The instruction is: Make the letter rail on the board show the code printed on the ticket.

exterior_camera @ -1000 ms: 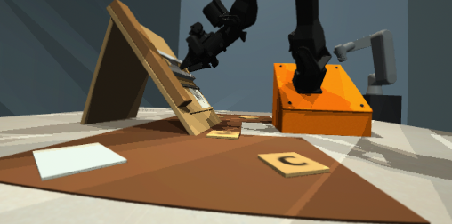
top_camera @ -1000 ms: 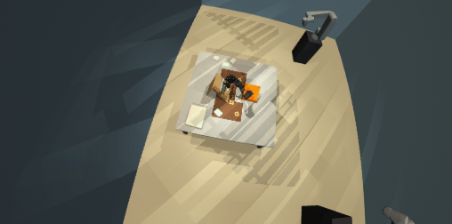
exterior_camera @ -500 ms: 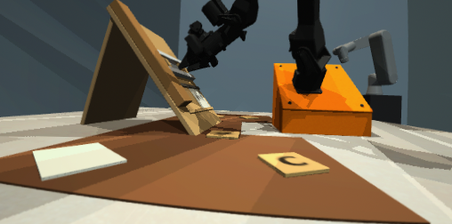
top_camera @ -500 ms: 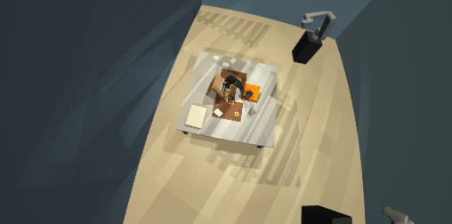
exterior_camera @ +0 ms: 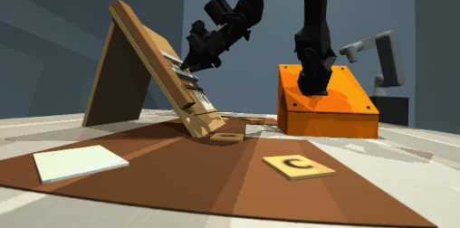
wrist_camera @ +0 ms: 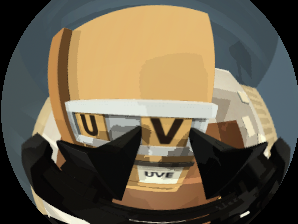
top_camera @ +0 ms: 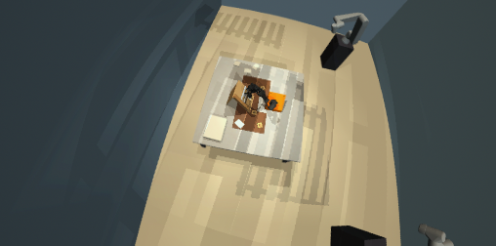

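Right now the u tile is 10 cm to the left of my gripper tip and 1 cm ahead of it. The rest, counted from my gripper tip: tan tile marked v: right at my gripper tip; brown mat: 16 cm below, 15 cm behind, 5 cm to the left; e tile: 17 cm to the right, 16 cm below, 9 cm behind.
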